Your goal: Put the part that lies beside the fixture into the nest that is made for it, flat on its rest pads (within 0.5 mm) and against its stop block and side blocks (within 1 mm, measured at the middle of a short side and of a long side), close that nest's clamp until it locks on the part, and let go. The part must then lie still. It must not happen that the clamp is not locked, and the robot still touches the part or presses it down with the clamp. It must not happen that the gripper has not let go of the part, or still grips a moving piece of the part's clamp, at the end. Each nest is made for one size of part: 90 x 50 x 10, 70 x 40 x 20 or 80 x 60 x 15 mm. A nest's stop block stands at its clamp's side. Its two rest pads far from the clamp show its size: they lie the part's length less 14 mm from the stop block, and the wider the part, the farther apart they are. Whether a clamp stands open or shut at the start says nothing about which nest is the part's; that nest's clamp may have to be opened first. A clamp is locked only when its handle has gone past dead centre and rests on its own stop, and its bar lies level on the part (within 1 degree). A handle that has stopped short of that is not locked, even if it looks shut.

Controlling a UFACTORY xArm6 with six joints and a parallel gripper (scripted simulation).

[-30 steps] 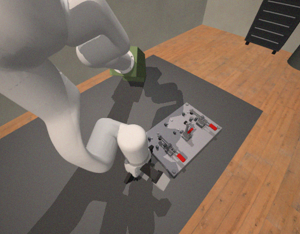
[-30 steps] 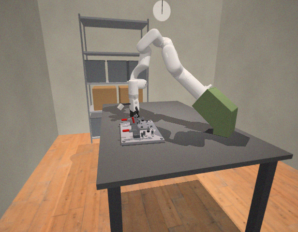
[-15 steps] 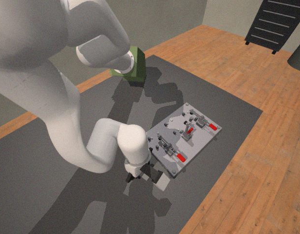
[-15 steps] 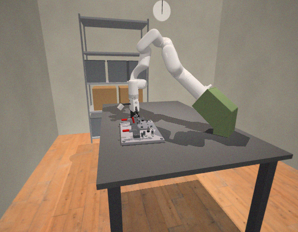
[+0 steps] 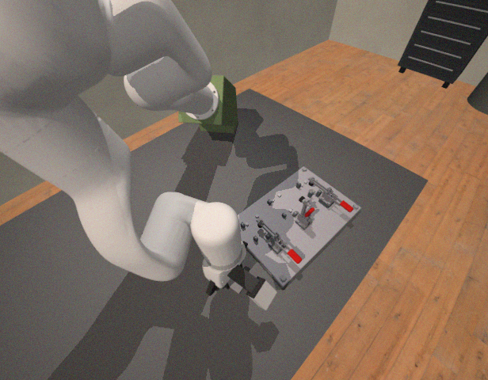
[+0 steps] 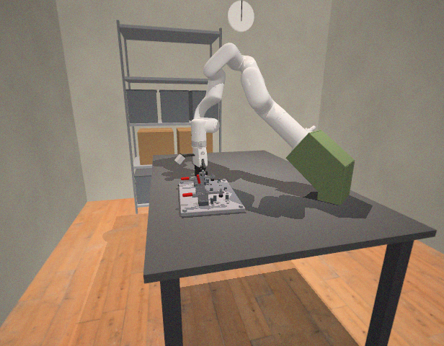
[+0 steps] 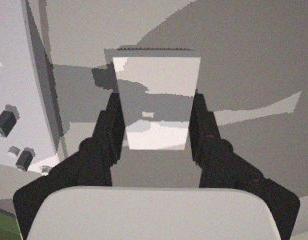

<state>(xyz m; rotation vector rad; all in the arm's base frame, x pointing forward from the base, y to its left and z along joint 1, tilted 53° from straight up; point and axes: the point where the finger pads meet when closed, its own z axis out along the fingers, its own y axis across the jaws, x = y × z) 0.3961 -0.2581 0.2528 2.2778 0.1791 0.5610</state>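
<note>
Now: the part 2 cm below my hand. The rest, counted from my hand: fixture plate: 25 cm to the left, 7 cm ahead, 1 cm below.
</note>
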